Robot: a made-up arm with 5 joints.
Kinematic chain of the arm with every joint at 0, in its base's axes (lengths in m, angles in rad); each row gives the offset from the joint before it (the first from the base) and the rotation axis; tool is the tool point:
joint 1: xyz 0 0 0.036 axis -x
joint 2: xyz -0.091 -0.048 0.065 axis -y
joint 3: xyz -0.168 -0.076 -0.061 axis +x
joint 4: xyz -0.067 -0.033 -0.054 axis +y
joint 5: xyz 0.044 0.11 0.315 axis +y
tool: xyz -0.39 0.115 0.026
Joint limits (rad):
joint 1: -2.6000..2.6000
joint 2: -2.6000..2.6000
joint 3: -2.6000..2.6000
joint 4: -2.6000..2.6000
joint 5: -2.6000..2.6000
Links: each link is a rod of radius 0.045 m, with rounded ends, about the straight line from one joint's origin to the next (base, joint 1, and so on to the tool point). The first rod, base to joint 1, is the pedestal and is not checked.
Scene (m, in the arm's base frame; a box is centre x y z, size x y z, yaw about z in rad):
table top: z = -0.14
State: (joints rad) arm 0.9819 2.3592 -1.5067 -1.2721 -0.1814
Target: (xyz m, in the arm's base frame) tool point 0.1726 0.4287 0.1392
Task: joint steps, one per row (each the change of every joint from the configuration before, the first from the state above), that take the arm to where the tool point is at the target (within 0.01 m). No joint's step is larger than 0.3 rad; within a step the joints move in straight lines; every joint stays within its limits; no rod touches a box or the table.
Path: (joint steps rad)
1: 0.2704 0.0602 0.1010 -0.2828 -0.1367
2: 0.2705 0.0602 0.1010 -0.2827 -0.1367
3: 0.2704 0.0602 0.1011 -0.2828 -0.1367
4: 0.2704 0.0602 0.1010 -0.2828 -0.1368

